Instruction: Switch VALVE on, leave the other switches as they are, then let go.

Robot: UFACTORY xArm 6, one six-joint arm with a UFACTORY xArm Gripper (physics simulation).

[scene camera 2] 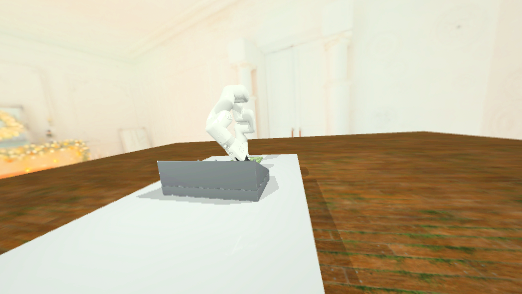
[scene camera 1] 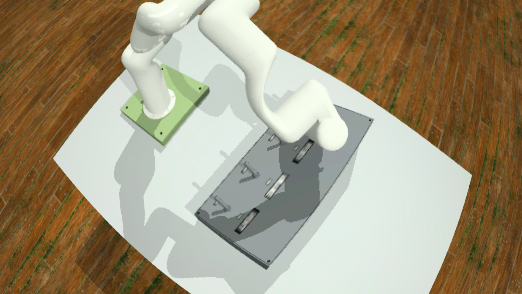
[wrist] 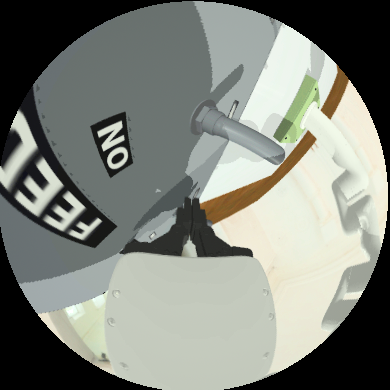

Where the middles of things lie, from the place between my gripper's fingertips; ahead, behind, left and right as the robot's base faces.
Labels:
The feed lever (wrist: 225, 127) lies 100 mm to the right of my hand and 10 mm above it. Round my hand: grey switch panel (scene camera 1: 265, 211): 80 mm ahead, 160 mm to the right, 20 mm below.

